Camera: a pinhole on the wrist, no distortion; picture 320 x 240 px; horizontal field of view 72.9 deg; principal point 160.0 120.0 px. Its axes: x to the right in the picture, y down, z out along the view. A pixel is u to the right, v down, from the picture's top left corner.
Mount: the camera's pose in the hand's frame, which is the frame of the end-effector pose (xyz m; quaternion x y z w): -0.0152 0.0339 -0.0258 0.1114 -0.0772 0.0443 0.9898
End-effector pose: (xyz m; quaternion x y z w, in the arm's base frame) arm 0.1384 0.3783 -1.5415 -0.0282 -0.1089 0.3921 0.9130
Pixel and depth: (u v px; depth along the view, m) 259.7 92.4 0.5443
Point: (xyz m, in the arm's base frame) 0.2291 0.3802 -0.9828
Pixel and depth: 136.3 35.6 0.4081
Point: 0.1526 0.1449 -1.2119
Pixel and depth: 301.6 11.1 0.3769
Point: 0.3483 0.3555 -1.1491
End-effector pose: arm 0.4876 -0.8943 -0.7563 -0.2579 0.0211 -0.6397 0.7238
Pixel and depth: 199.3 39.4 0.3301
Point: 0.4457 -0.8153 -0.4522
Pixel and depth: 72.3 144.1 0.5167
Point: 0.5566 -0.4585 -0.4395
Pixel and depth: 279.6 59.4 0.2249
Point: 0.5099 -0.9056 -0.5329
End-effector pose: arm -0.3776 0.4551 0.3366 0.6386 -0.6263 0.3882 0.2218
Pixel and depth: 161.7 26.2 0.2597
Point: -0.2001 0.3406 0.2136
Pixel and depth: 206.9 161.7 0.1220
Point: -0.3848 0.3795 0.2627
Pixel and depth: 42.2 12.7 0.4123
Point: -0.0242 0.4347 0.0059
